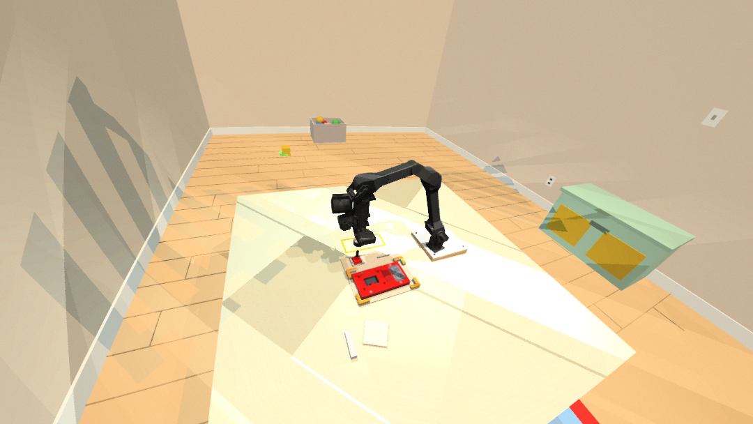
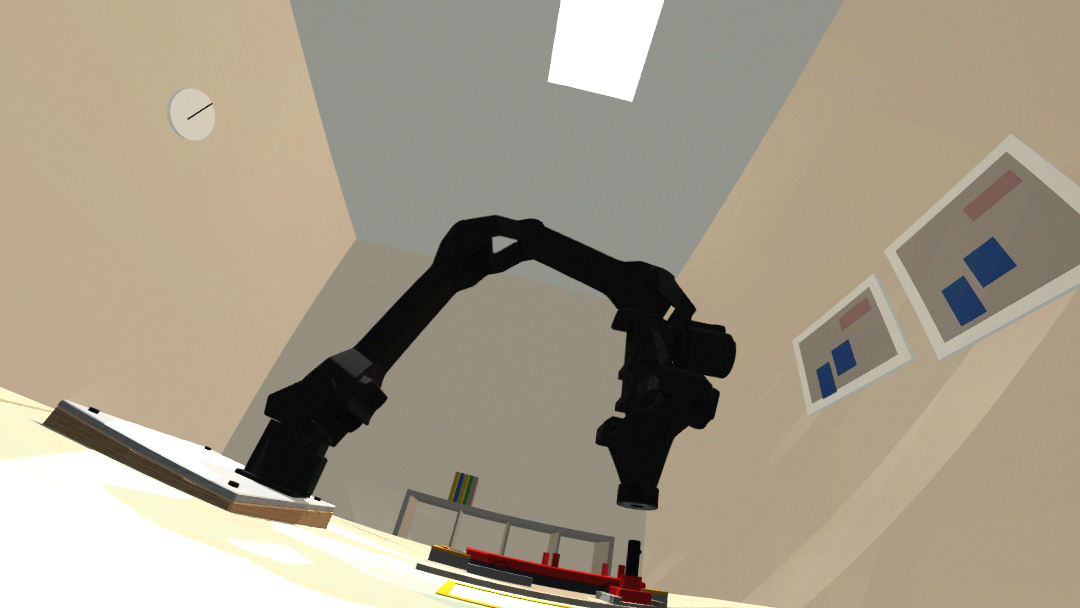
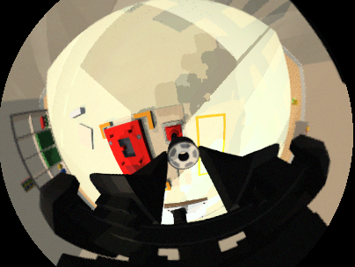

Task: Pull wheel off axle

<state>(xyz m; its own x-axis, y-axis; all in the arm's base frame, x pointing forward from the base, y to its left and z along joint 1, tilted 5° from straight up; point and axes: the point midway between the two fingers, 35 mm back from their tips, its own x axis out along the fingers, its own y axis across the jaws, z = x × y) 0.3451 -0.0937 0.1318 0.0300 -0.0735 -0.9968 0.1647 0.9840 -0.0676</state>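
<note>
Now: gripper tip 10 mm short of the black axle, 10 mm to the right of it and 70 mm above it. The rest, counted from my gripper tip: ribbed wheel (right at my gripper tip); white card (90 mm ahead, 300 mm to the left, 100 mm below).
</note>
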